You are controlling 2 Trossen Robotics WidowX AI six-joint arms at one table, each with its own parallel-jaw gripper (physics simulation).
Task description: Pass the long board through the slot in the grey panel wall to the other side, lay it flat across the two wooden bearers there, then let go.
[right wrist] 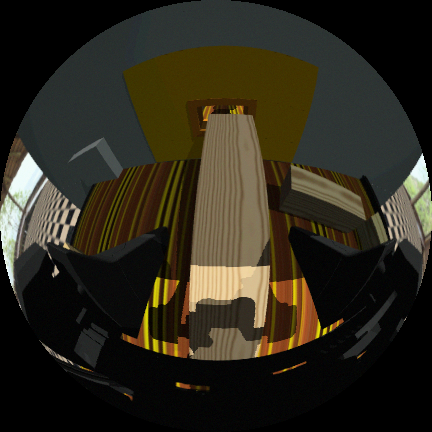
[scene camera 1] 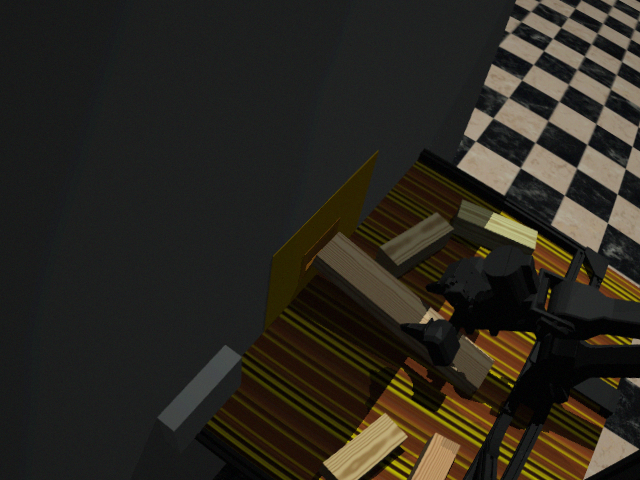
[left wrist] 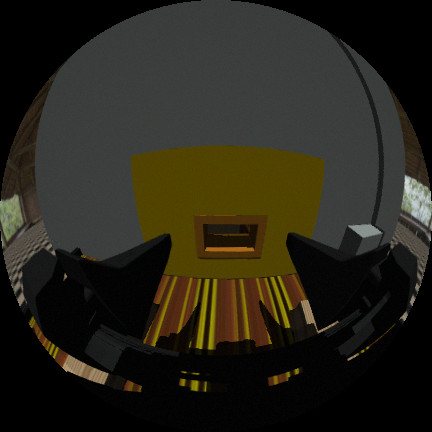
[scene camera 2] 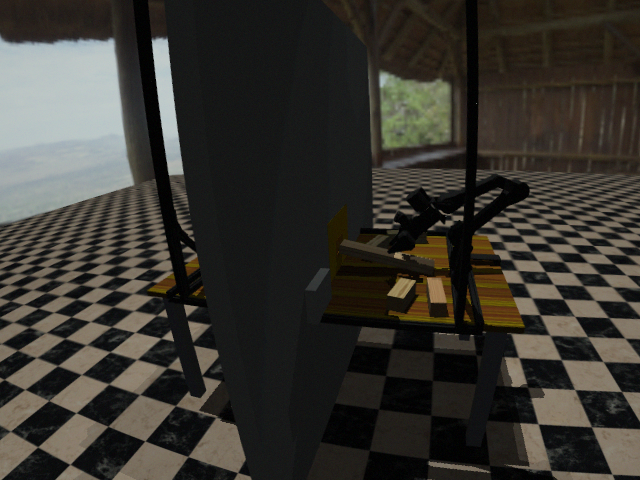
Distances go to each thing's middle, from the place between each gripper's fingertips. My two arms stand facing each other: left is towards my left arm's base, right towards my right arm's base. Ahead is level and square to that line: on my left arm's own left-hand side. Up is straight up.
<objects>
Right now my left hand is 31 cm past the grey block (scene camera 1: 199,401), 10 cm to the left of it and 9 cm above it.
My right gripper is now 310 mm past the grey block, 210 mm to the right of it and 30 mm above it.
</objects>
